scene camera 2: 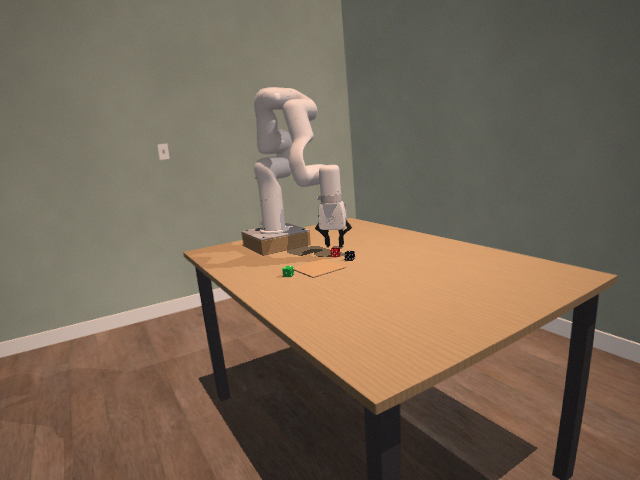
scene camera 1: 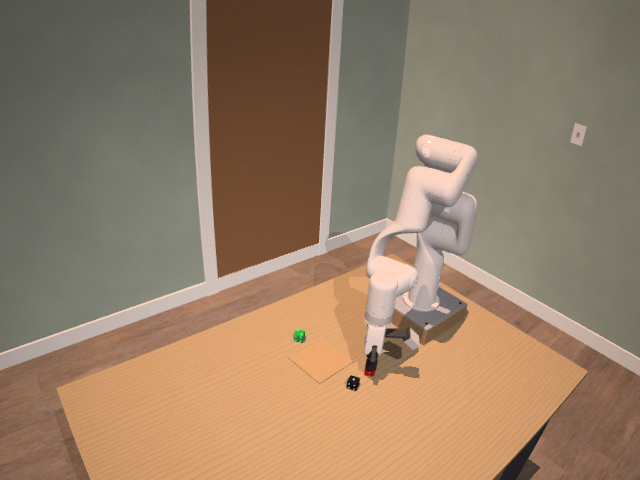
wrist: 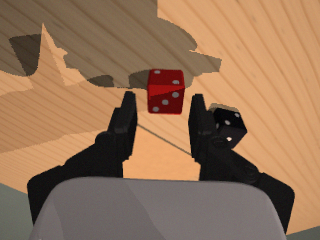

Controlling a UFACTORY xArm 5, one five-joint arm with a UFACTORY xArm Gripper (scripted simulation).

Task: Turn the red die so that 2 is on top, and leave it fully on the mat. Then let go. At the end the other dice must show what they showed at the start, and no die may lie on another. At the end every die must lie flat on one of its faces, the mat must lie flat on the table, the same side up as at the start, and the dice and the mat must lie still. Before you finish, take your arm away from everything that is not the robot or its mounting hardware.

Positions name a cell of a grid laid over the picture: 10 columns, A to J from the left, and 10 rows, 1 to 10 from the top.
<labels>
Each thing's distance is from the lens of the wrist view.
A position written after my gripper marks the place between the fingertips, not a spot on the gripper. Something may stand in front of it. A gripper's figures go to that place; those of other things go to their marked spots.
my gripper (wrist: F5): 14 cm
red die (wrist: F4): 14 cm
</labels>
